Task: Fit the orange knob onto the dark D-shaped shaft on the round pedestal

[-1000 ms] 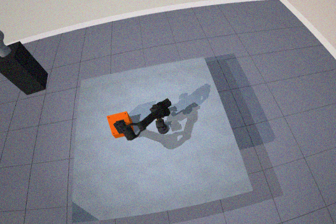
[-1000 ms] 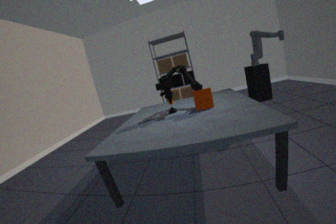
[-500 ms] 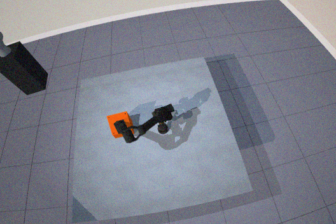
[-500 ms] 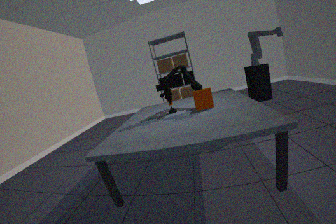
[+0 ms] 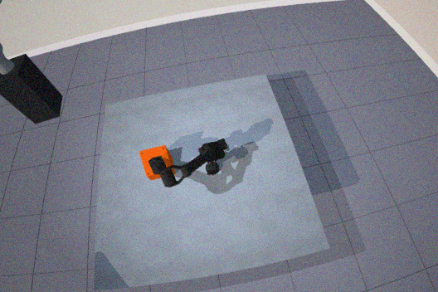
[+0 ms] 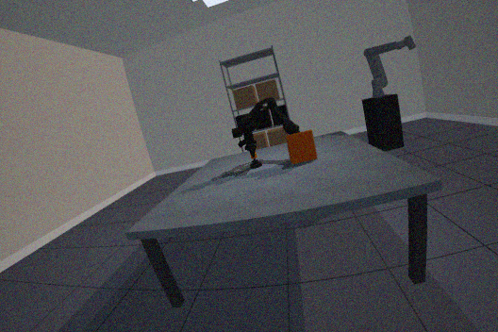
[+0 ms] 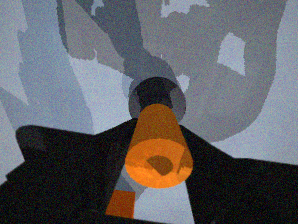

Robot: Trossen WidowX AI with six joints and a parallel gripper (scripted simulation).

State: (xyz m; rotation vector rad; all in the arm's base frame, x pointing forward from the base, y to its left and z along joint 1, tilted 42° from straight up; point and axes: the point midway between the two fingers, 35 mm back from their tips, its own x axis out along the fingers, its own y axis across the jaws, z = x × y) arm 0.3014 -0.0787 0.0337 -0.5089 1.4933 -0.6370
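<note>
Now: the orange knob 20 mm above my gripper tip. Round my gripper tip: dark round pedestal: 40 mm below.
</note>
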